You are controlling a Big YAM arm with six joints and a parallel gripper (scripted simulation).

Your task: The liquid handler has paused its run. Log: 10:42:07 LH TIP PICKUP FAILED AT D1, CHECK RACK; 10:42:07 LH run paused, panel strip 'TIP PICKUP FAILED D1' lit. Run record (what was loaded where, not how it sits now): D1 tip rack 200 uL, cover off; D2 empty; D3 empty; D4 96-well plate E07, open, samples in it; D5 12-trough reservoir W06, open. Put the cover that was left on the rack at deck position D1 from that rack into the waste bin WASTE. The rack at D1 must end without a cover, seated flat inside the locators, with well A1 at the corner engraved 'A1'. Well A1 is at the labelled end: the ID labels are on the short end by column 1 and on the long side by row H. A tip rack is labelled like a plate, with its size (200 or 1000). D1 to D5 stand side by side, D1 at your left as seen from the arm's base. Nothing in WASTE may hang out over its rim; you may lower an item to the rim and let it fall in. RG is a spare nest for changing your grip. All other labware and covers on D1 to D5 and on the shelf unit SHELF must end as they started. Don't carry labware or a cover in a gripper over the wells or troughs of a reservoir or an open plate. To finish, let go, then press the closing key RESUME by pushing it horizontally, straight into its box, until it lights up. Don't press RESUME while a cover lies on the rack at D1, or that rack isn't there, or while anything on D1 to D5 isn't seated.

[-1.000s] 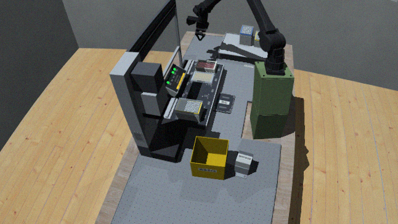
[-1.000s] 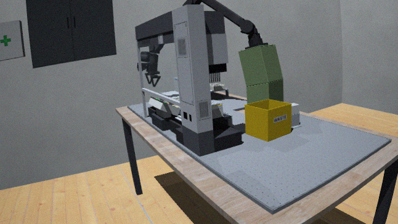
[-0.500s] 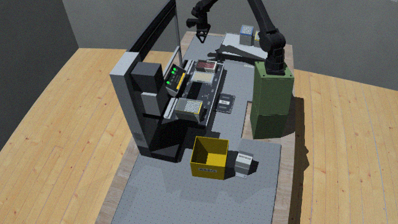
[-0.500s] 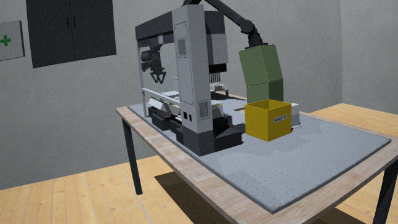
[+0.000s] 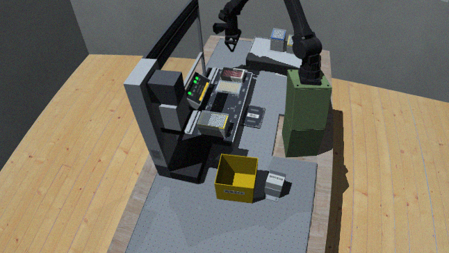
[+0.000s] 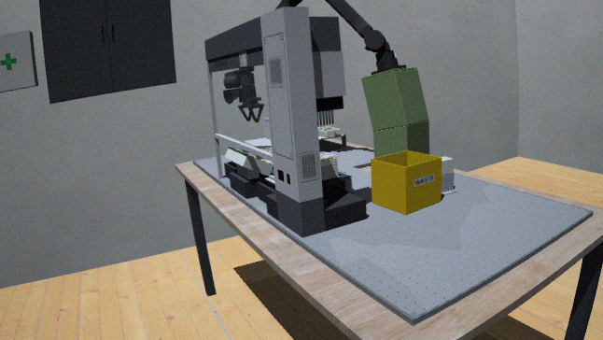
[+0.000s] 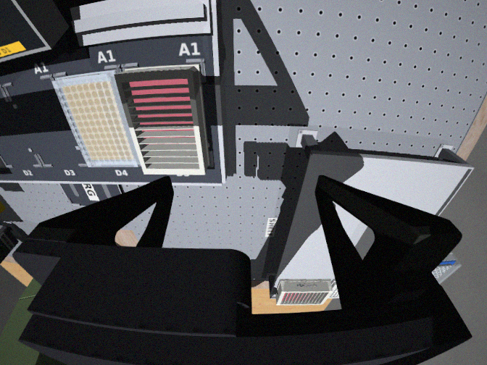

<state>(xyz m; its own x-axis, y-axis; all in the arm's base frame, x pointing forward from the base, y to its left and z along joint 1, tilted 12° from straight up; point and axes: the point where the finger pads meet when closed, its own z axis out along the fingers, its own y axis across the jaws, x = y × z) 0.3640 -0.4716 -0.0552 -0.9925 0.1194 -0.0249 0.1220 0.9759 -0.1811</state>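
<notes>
Now: hand 50 mm short of the clear cover, 490 mm to the right of it and 90 mm above it. The rest, counted from my hand: yellow tip rack (60 mm ahead, 490 mm to the left, 110 mm below); shelf (310 mm behind, 180 mm to the right, 150 mm below); head (160 mm ahead, 680 mm to the left, 180 mm above).
</notes>
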